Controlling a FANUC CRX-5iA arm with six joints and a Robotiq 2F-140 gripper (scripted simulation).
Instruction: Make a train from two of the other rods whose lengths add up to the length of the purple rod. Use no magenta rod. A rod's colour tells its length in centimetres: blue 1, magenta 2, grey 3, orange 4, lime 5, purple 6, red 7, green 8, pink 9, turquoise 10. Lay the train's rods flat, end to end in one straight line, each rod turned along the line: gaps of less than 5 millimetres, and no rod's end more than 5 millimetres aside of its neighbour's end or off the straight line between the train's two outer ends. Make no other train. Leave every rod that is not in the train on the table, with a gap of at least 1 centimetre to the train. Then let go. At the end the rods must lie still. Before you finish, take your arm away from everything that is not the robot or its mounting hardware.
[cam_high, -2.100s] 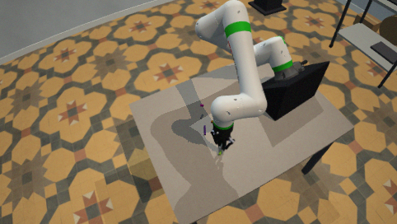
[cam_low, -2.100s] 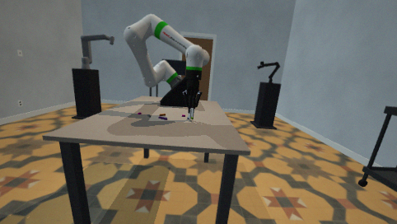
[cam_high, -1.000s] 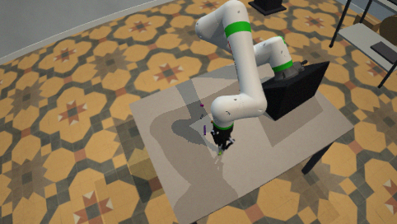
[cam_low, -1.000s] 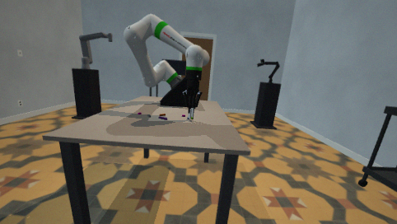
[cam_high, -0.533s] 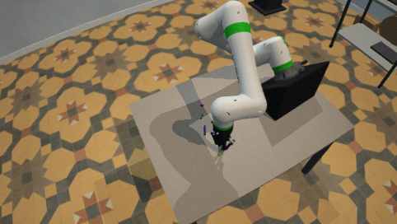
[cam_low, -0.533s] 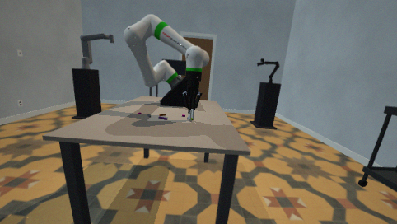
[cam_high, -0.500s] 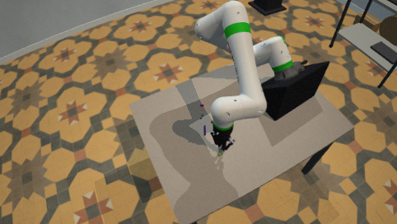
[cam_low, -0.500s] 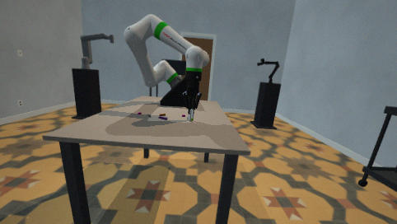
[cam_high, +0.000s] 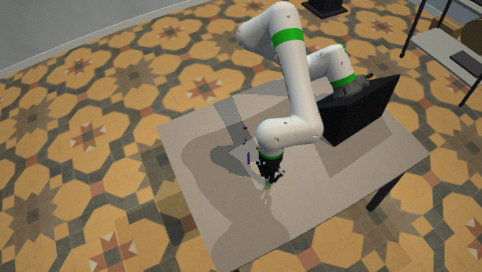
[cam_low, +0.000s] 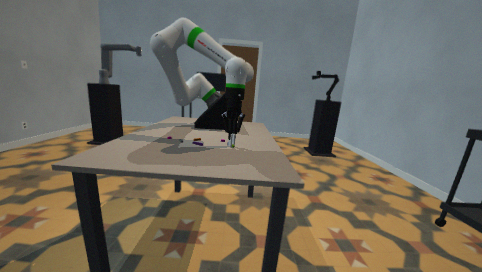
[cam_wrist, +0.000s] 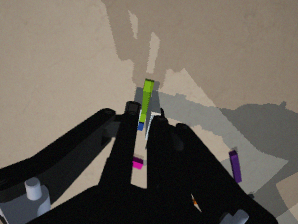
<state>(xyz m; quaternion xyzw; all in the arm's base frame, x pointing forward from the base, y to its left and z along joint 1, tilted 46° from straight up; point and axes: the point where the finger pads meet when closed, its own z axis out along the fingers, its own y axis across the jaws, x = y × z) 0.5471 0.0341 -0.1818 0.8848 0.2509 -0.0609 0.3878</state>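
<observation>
Right now my hand is 3 cm above the lime rod. From my hand the other things lie so: orange rod (19 cm to the right, 6 cm behind, 3 cm below); then blue rod (3 cm below, 3 cm behind, 2 cm to the right); then purple rod (17 cm to the right, 3 cm below, 1 cm ahead).
</observation>
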